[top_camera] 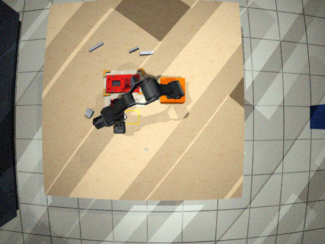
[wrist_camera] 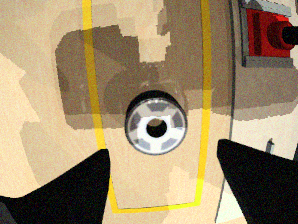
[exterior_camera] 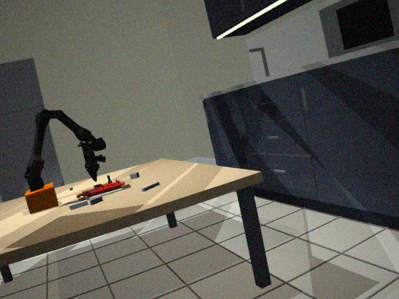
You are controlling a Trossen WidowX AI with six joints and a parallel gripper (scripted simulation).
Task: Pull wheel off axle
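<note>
My gripper tip is 30 mm above the wheel. Round my gripper tip: tiny grey piece 190 mm to the left, 140 mm behind, 30 mm below.
</note>
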